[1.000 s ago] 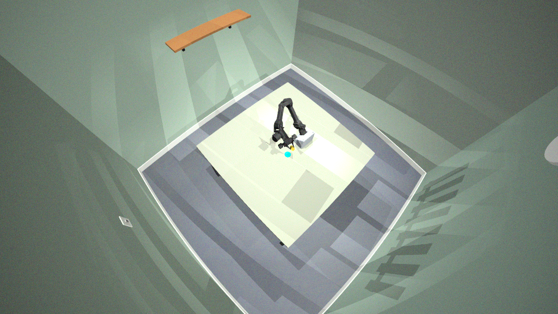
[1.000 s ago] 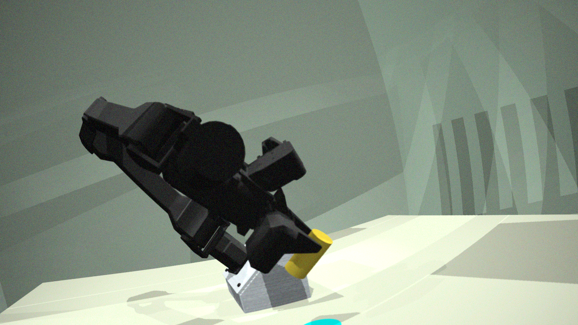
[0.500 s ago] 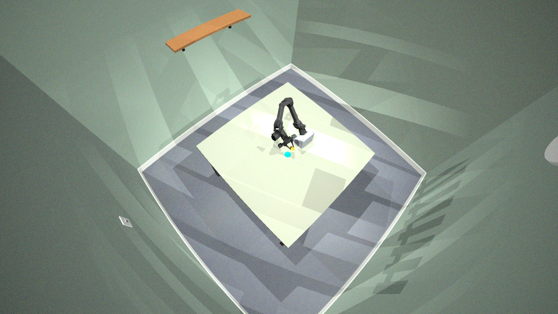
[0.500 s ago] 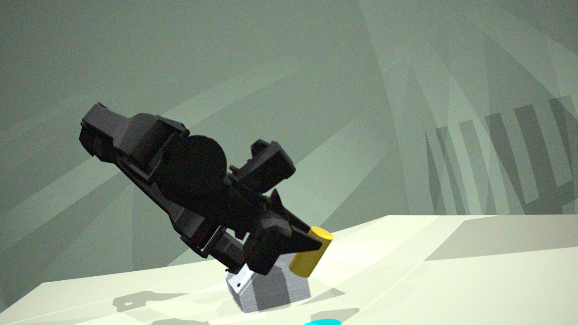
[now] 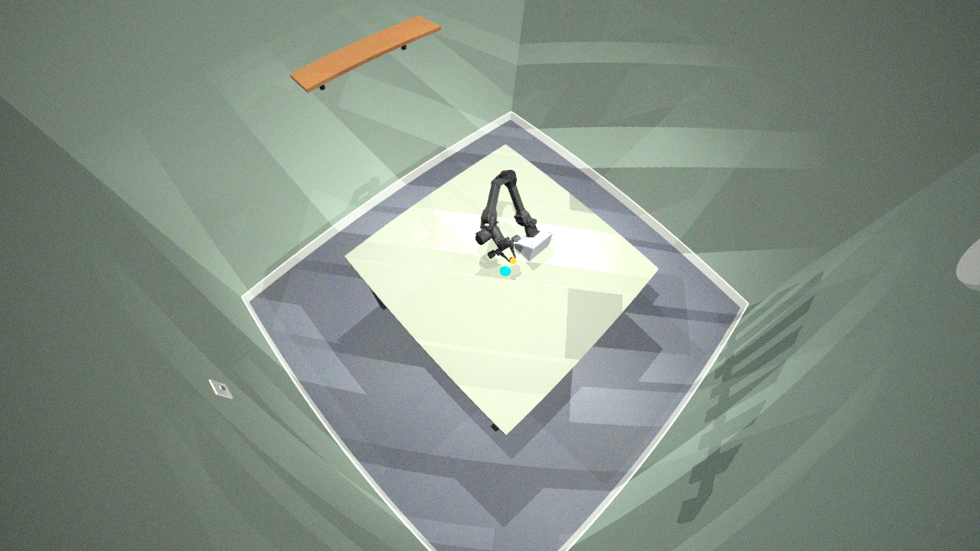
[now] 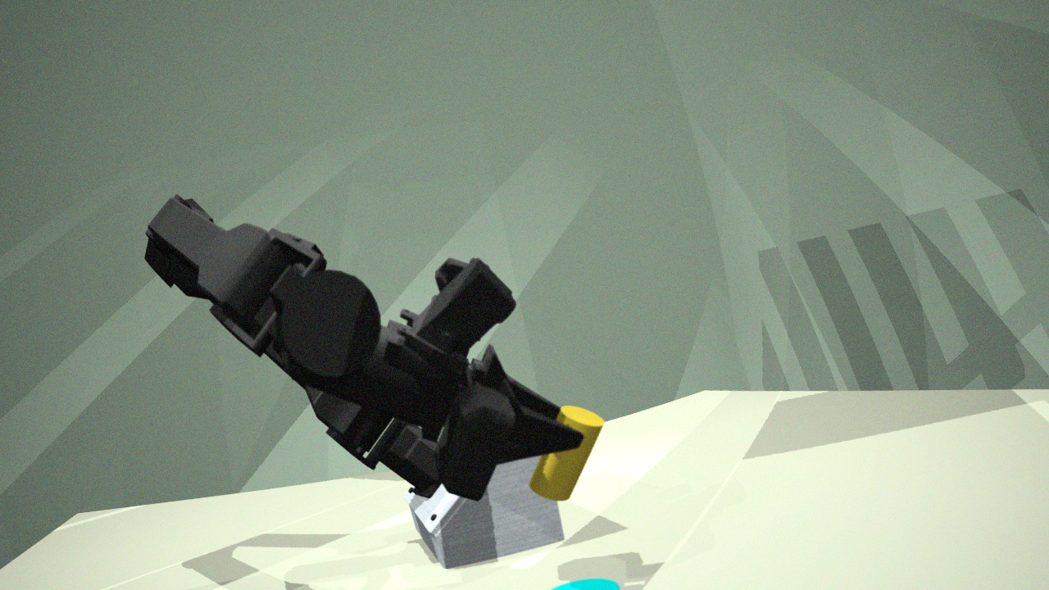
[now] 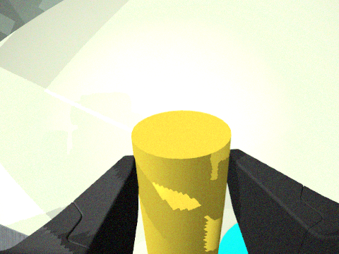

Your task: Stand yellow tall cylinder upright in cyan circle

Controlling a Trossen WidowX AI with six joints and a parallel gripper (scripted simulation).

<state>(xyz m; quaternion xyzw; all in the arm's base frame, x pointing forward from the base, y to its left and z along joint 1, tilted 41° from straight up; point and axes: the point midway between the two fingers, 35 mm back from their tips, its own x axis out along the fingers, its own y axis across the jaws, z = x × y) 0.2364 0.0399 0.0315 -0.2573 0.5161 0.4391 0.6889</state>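
Right now my gripper tip is 10 mm short of the cyan circle, 30 mm to the left of it and 130 mm above it. The rest, counted from my gripper tip: yellow tall cylinder (10 mm behind, 10 mm to the right, 20 mm below).
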